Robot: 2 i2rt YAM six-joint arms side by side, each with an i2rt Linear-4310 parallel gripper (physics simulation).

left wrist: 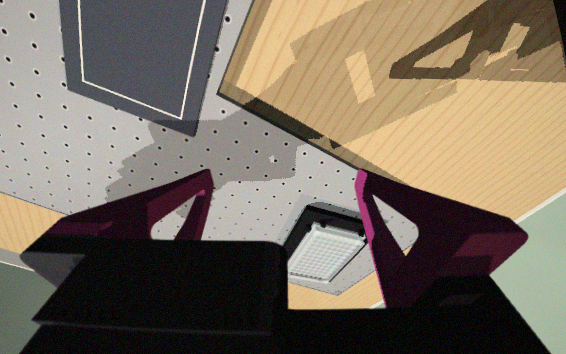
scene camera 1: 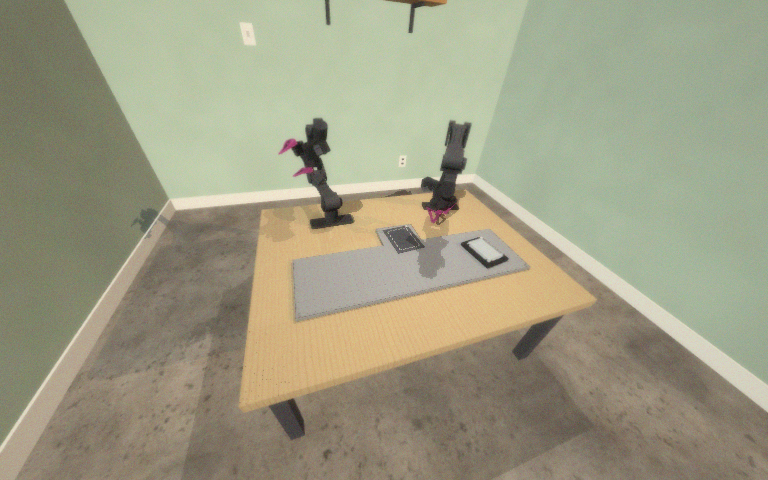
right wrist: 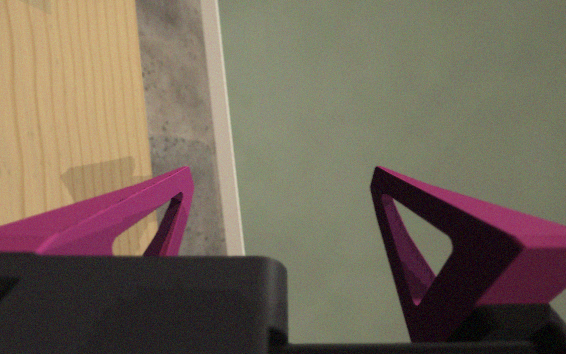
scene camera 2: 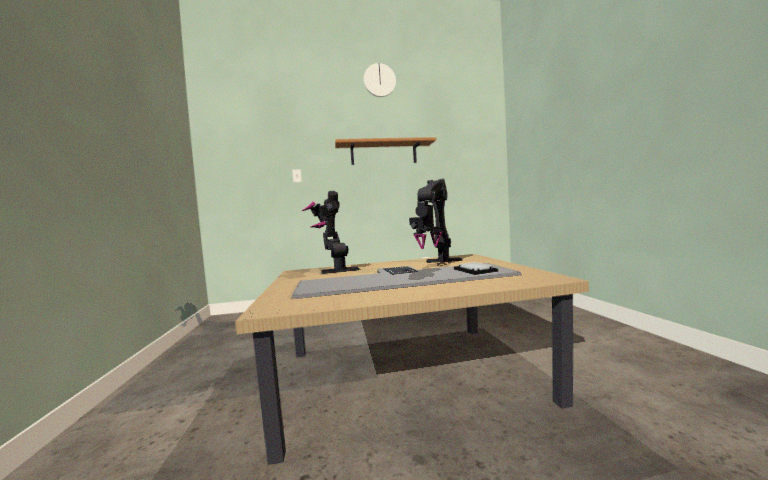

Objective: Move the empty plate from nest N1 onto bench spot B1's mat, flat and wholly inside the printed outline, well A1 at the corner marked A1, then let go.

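Pixels of known places: left gripper, fingertip midpoint: [left wrist: 284,177] [scene camera 1: 438,218] [scene camera 2: 429,247]; right gripper, fingertip midpoint: [scene camera 1: 286,165] [right wrist: 282,176] [scene camera 2: 306,218]; left arm's base at its link origin: [scene camera 2: 443,260]; right arm's base at its link origin: [scene camera 1: 332,222] [scene camera 2: 340,270].
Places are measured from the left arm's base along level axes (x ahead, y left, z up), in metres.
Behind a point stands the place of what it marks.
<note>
The pale empty plate [scene camera 1: 484,249] {x 0.412, y 0.069, z 0.038 m} [scene camera 2: 476,266] {x 0.446, y 0.073, z 0.037 m} [left wrist: 327,251] {x 0.383, y 0.068, z 0.037 m} lies flat in the black nest [scene camera 1: 496,263] {x 0.481, y 0.096, z 0.022 m} [left wrist: 301,229] {x 0.383, y 0.012, z 0.025 m} near the right end of the grey board. The dark mat [scene camera 1: 403,240] {x 0.315, y -0.262, z 0.015 m} [scene camera 2: 400,271] {x 0.341, y -0.258, z 0.015 m} [left wrist: 140,50] {x 0.318, y -0.252, z 0.015 m} with its white printed outline lies at the board's back edge; its far part is cut off in the left wrist view, and no A1 mark shows there. My left gripper [scene camera 1: 437,219] {x 0.286, y -0.112, z 0.114 m} [scene camera 2: 429,245] {x 0.286, y -0.112, z 0.114 m} [left wrist: 284,177] {x 0.286, y -0.112, z 0.114 m} is open and empty, raised behind the board, pointing toward the nest side. My right gripper [scene camera 1: 287,163] {x 0.183, y -0.738, z 0.294 m} [scene camera 2: 307,218] {x 0.183, y -0.738, z 0.294 m} [right wrist: 282,176] {x 0.183, y -0.738, z 0.294 m} is open and empty, high at the left, turned away from the board.
The grey perforated board [scene camera 1: 351,283] {x 0.554, y -0.490, z 0.013 m} [scene camera 2: 351,284] {x 0.550, y -0.462, z 0.011 m} lies on the wooden table [scene camera 1: 419,339] {x 0.773, y -0.286, z 0.000 m} [scene camera 2: 419,305] {x 0.798, y -0.205, z -0.015 m}. Both arm bases stand along the table's back edge. A shelf [scene camera 2: 385,142] and a clock [scene camera 2: 380,79] are on the back wall. A side wall stands beyond the right gripper.
</note>
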